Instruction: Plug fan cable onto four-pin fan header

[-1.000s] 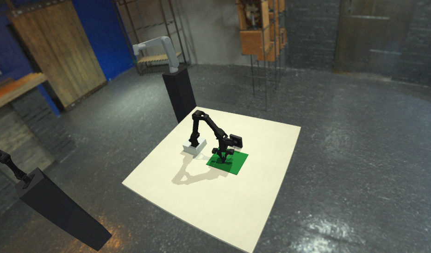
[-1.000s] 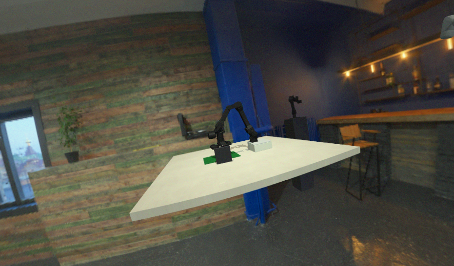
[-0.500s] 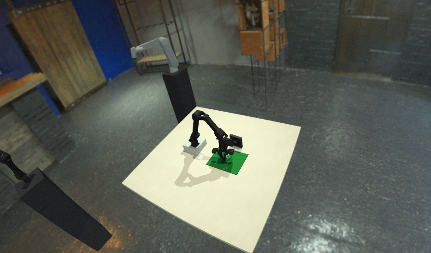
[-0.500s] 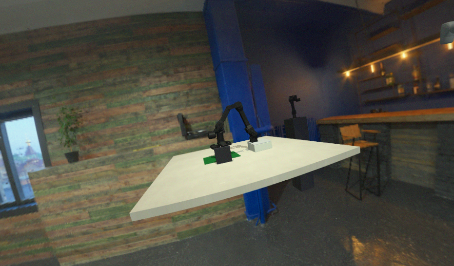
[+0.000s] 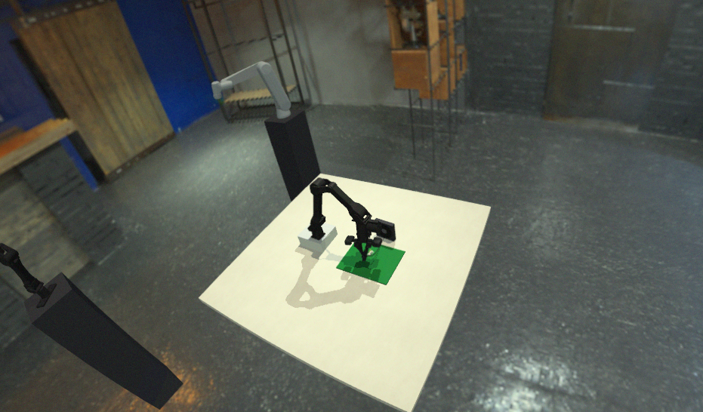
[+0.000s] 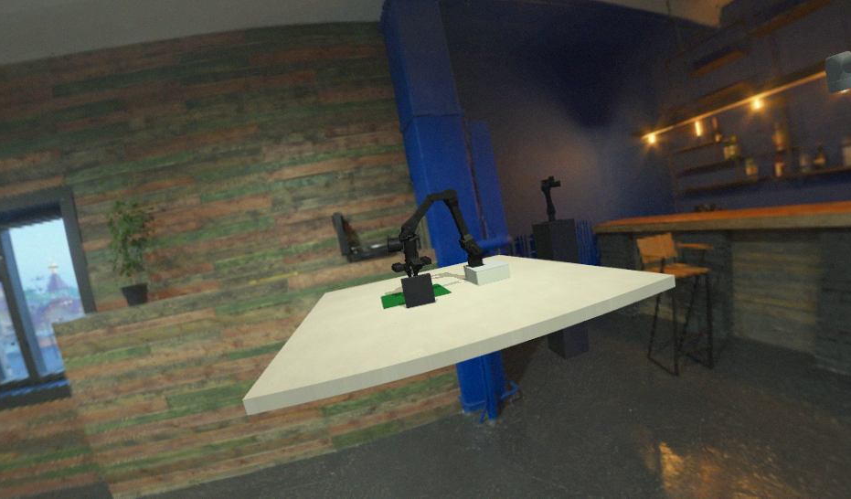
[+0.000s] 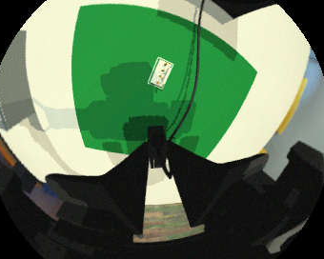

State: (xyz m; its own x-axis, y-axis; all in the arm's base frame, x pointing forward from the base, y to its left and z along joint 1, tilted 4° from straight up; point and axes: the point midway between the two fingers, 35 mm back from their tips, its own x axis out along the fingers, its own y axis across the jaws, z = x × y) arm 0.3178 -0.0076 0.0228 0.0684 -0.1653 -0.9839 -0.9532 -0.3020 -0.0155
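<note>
Right now the green board is 80 mm below my gripper tip, 30 mm to the left of it and 10 mm ahead of it. Round my gripper tip: black plug 10 mm to the right; black fan box 210 mm to the left, 10 mm ahead; pale header 70 mm to the left, 60 mm below, 10 mm behind.
</note>
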